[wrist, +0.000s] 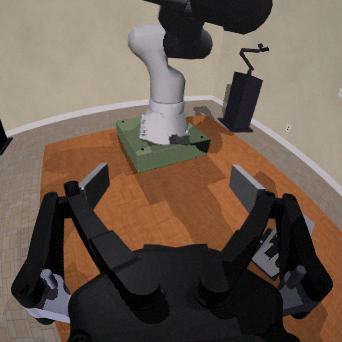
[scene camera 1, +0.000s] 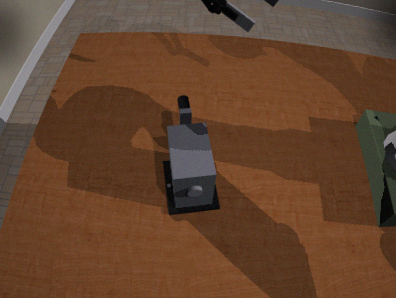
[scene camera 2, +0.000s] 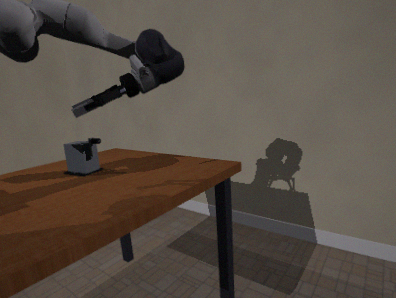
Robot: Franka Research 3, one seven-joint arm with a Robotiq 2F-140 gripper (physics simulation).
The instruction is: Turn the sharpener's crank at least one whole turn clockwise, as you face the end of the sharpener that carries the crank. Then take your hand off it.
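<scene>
The grey box-shaped sharpener (scene camera 1: 192, 155) (scene camera 2: 80, 159) stands upright on a black base plate (scene camera 1: 216, 204). Its crank (scene camera 1: 185, 116) is on the far end in scene camera 1. The crank's black handle (scene camera 1: 183, 102) (scene camera 2: 94, 141) is near the top of that end and sticks outward. In the wrist view the sharpener (wrist: 263, 256) is at the lower right, partly hidden by a finger. My gripper (scene camera 1: 259, 13) (scene camera 2: 77, 109) (wrist: 169, 174) is open and empty. It is above the sharpener in scene camera 2, apart from the crank; its fingertips show at the top edge of scene camera 1.
The arm's green base block (scene camera 1: 369, 165) (wrist: 170, 160) stands on the wooden table (scene camera 1: 100, 250) (scene camera 2: 150, 175) (wrist: 125, 220). A dark pedestal (wrist: 242, 102) with a small arm on it stands on the floor beyond the table. The table's edge is beyond the crank end in scene camera 1.
</scene>
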